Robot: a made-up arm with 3 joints. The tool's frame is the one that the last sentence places.
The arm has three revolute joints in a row. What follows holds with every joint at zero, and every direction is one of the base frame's.
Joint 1 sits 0.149 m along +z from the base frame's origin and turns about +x.
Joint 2 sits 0.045 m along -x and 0.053 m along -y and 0.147 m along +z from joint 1 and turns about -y.
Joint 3 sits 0.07 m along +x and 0.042 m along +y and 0.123 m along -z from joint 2 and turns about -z.
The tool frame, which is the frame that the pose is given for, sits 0.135 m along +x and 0.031 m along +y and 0.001 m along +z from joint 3; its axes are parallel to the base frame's.
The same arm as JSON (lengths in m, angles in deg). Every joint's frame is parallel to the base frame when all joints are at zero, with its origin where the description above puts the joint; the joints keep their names.
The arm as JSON. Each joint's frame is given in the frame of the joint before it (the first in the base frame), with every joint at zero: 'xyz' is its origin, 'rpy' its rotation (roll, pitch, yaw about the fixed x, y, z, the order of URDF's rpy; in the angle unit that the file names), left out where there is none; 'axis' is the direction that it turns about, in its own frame. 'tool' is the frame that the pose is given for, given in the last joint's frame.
{"units": {"length": "m", "angle": "deg"}, "joints": [
  {"name": "joint 1", "type": "revolute", "origin": {"xyz": [0.0, 0.0, 0.149]}, "axis": [1.0, 0.0, 0.0]},
  {"name": "joint 2", "type": "revolute", "origin": {"xyz": [-0.045, -0.053, 0.147]}, "axis": [0.0, -1.0, 0.0]},
  {"name": "joint 3", "type": "revolute", "origin": {"xyz": [0.07, 0.042, -0.123]}, "axis": [0.0, 0.0, -1.0]}
], "tool": {"origin": {"xyz": [0.135, 0.031, 0.001]}}}

